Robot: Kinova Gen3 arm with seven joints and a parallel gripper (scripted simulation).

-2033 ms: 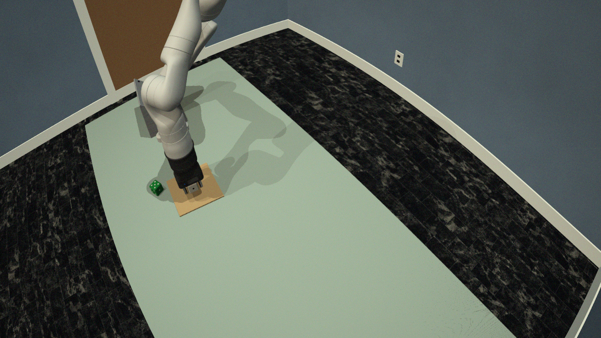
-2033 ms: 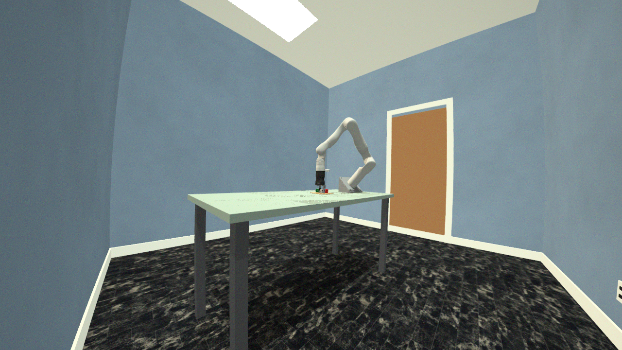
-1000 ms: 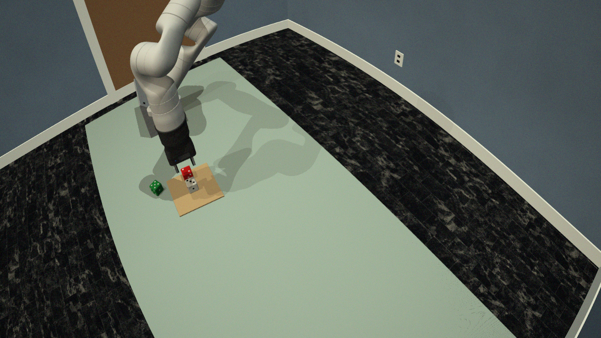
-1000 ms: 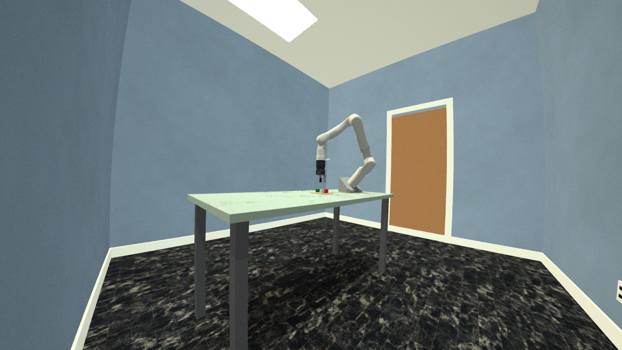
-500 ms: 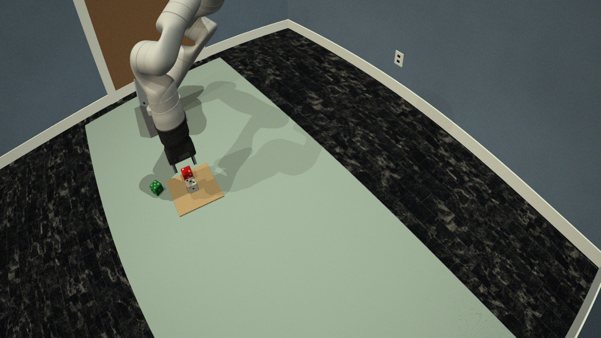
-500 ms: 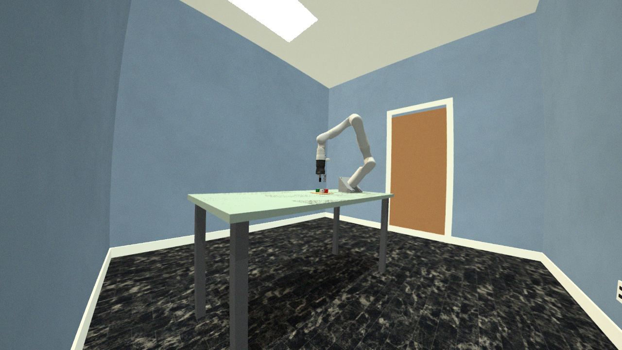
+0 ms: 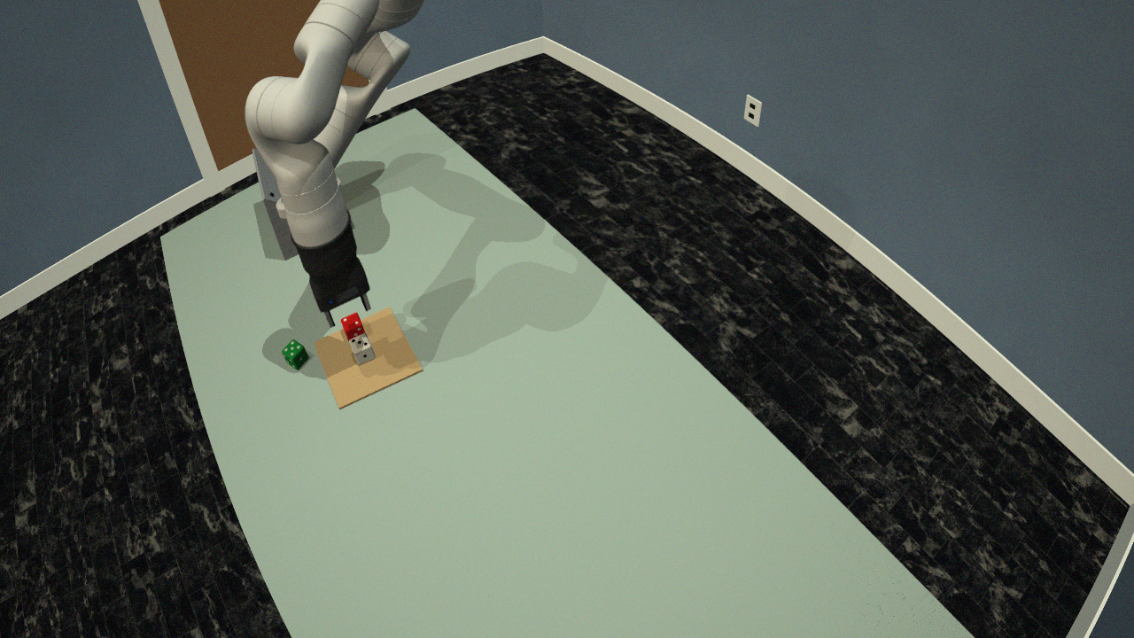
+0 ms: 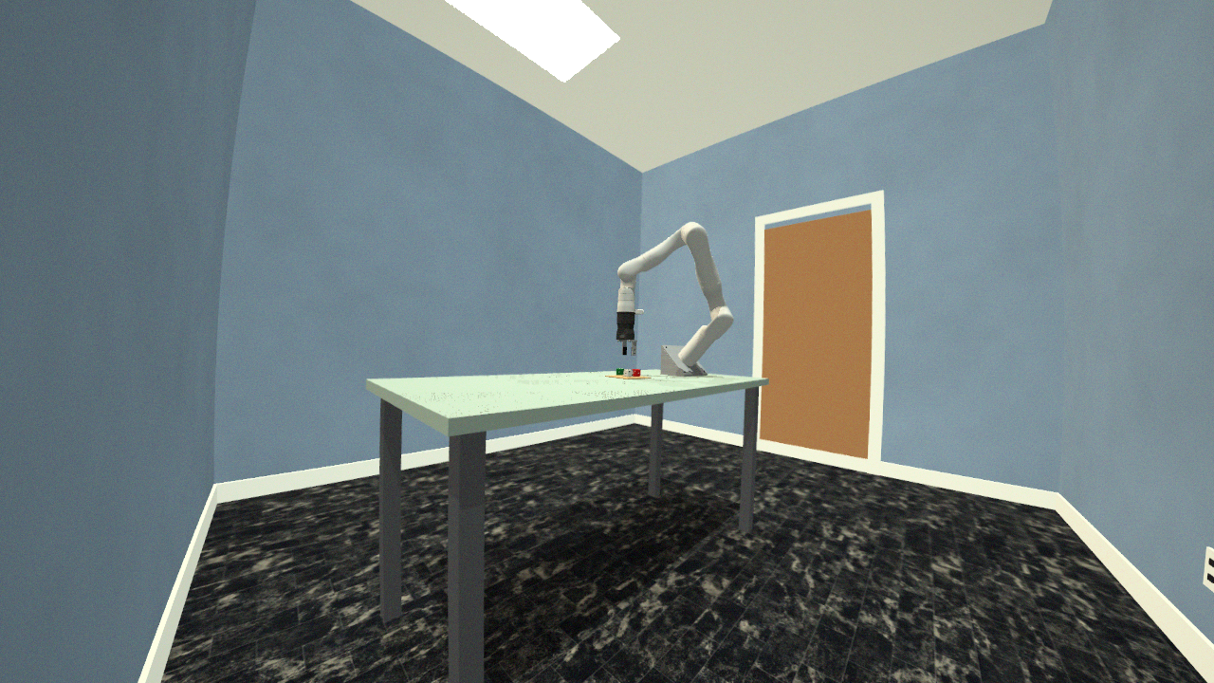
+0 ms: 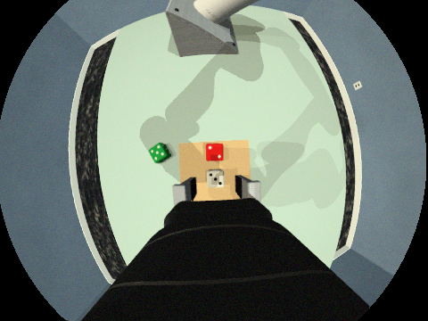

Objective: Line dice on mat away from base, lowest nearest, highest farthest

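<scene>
The green die lies 5 cm behind my hand, 11 cm to the right of it and 10 cm below it. Round my hand: tan mat (11 cm below); red die (5 cm behind, 9 cm below); white die (9 cm below).
</scene>
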